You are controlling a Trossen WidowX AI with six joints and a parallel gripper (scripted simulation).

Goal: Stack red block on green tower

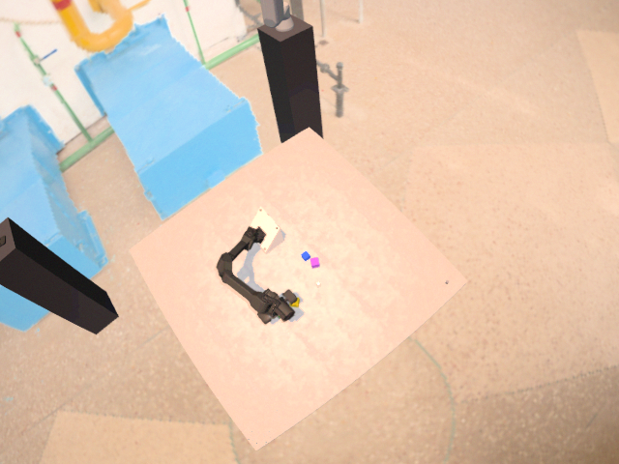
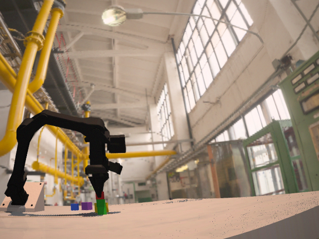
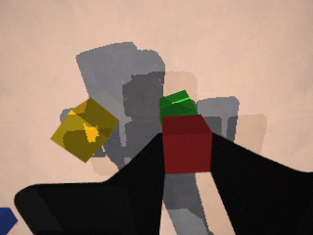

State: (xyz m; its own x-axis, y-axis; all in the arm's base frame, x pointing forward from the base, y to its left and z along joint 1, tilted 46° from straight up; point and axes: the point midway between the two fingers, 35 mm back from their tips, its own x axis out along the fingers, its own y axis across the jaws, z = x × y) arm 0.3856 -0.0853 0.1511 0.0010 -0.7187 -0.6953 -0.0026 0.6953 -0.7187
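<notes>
The red block lies 1 cm above my gripper tip. Round my gripper tip: purple block (29 cm to the left, 10 cm behind, 4 cm below); then yellow block (9 cm to the left, 4 cm below, 1 cm behind); then blue block (28 cm to the left, 16 cm behind, 4 cm below).
</notes>
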